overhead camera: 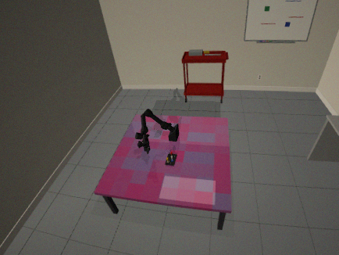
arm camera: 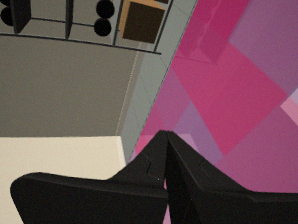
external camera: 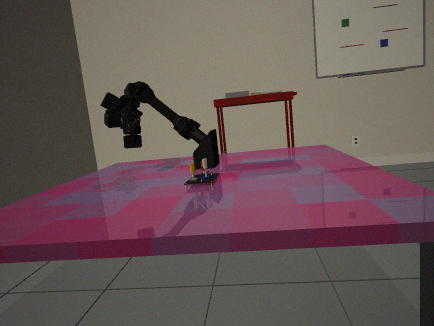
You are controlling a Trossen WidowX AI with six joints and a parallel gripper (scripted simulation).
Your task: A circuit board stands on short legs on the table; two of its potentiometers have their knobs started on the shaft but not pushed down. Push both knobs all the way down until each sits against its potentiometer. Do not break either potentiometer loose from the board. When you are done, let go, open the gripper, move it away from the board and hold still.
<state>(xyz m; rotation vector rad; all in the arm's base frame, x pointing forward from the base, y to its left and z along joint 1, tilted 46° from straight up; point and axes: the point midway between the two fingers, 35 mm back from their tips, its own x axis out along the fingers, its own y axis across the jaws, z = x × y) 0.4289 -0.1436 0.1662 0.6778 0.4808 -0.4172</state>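
Right now my gripper tip is 21 cm to the right of the red knob, 16 cm above it and 15 cm past it.
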